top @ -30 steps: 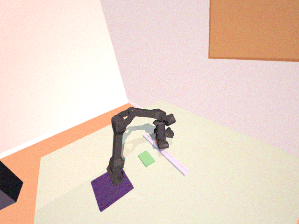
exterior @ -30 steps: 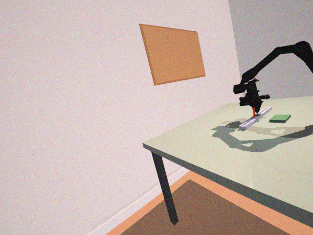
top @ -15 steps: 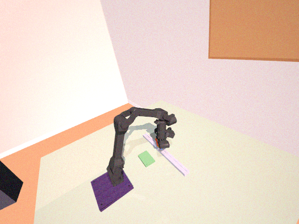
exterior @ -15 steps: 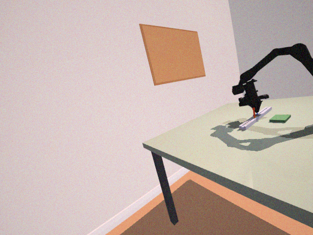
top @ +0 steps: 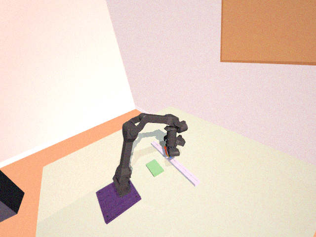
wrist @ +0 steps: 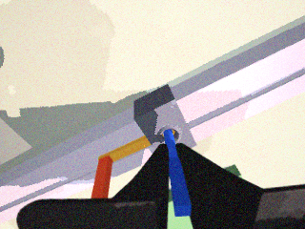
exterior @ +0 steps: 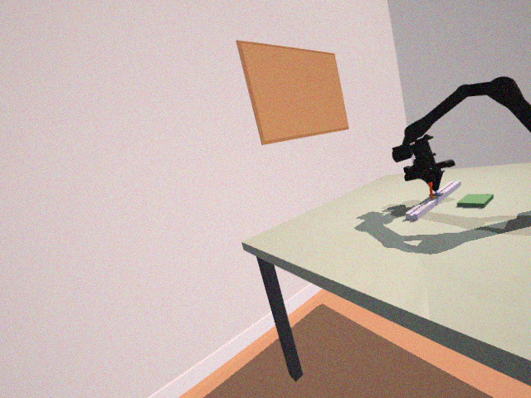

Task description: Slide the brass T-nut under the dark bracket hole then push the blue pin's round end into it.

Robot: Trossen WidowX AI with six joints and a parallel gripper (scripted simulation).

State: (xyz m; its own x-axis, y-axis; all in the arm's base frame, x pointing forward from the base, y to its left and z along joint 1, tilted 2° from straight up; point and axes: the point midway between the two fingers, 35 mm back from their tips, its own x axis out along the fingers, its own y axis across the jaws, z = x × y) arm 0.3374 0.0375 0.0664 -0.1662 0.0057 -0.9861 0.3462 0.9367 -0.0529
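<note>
My gripper tip is now right at the blue pin. From my gripper tip the other things lie so: aluminum rail: 20 mm below; green tray: 130 mm behind, 20 mm to the right, 30 mm below; brass T-nut: 20 mm to the left, 10 mm above.
</note>
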